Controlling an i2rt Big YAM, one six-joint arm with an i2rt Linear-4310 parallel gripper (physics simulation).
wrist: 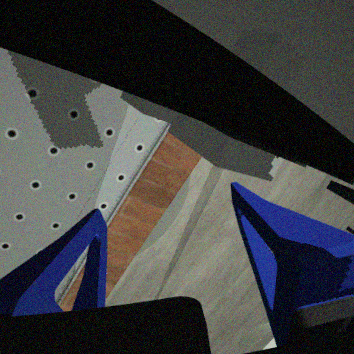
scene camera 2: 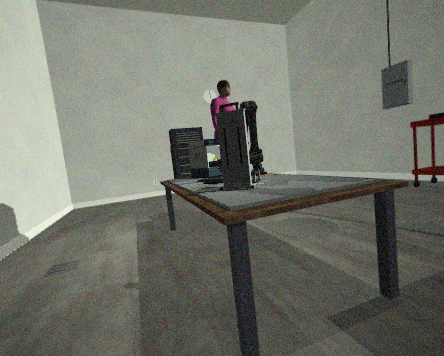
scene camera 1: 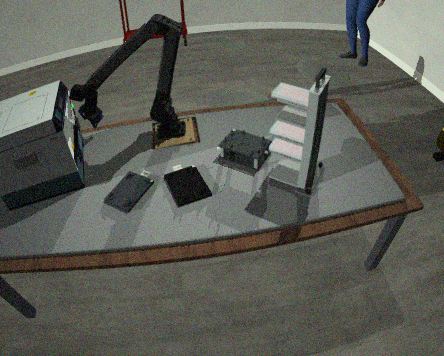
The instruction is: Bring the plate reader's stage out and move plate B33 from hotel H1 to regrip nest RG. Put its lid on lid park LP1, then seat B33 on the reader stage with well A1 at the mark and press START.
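Seen in the pictures: gripper, fingertip midpoint: (wrist: 165, 204) (scene camera 1: 90, 123); arm's base, origin of the base link: (scene camera 1: 171, 131).
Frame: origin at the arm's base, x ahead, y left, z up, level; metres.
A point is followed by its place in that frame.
My gripper (scene camera 1: 95, 121) @(z 0.051, x -0.065, y -0.398 m) (wrist: 165, 204) @(z 0.051, x -0.065, y -0.398 m) is open and empty, with blue fingers apart. It hangs beside the front of the plate reader (scene camera 1: 37, 150) @(z 0.225, x 0.347, y -0.453 m) (scene camera 2: 185, 150) @(z 0.269, x 0.421, y -0.674 m), above the table's far edge. No extended stage can be made out at the reader's front. The hotel (scene camera 1: 315, 135) @(z 0.213, x 0.371, y 0.493 m) (scene camera 2: 234, 150) @(z 0.189, x 0.331, y 0.519 m) stands upright at the right of the table in scene camera 1, with pale pinkish plates (scene camera 1: 287, 130) @(z 0.181, x 0.296, y 0.419 m) on several levels; their labels cannot be read. A dark raised block with corner posts (scene camera 1: 245, 145) @(z 0.055, x 0.205, y 0.290 m) stands beside it. Two flat dark pads (scene camera 1: 129, 191) @(z 0.007, x 0.357, y -0.133 m) (scene camera 1: 188, 185) @(z 0.005, x 0.343, y 0.080 m) lie mid-table, their labels unreadable.
The arm's base stands on a tan plate (scene camera 1: 191, 131) @(z 0.004, x 0.020, y 0.086 m) at the table's far side. The wooden table edge (scene camera 1: 215, 239) (scene camera 2: 300, 204) @(z -0.022, x 0.253, y 0.946 m) (wrist: 150, 190) @(z -0.018, x -0.108, y -0.384 m) runs below the gripper in the wrist view. A dark band (wrist: 175, 65) crosses that view. A person (scene camera 2: 222, 106) stands behind the table.
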